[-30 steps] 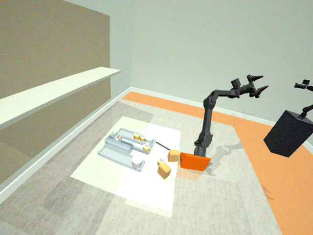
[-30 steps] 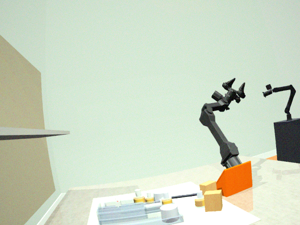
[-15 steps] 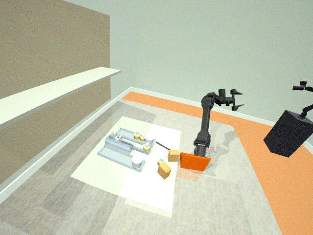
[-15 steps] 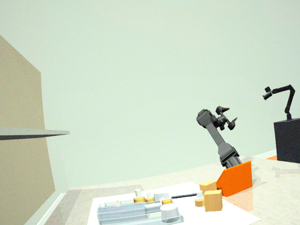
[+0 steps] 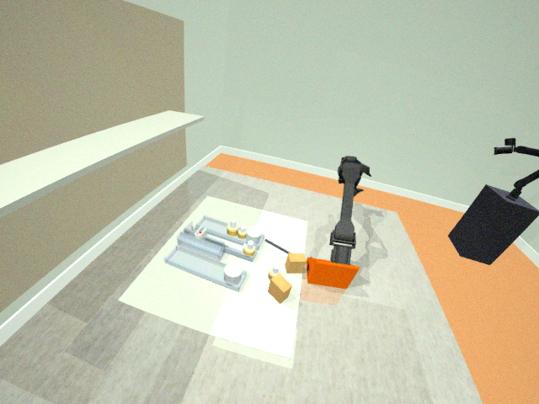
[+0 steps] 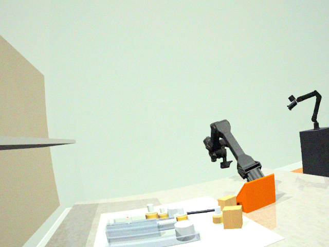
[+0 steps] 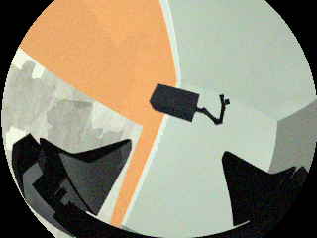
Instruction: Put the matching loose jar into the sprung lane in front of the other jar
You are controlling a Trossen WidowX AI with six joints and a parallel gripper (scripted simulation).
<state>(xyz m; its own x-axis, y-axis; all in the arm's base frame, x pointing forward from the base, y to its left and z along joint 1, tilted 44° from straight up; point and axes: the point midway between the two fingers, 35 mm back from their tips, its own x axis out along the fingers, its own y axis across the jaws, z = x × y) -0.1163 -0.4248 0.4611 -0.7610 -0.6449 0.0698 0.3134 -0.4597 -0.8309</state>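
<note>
Now: the grey rack 69 cm to the left of my gripper tip, 62 cm ahead of it and 13 cm below it.
</note>
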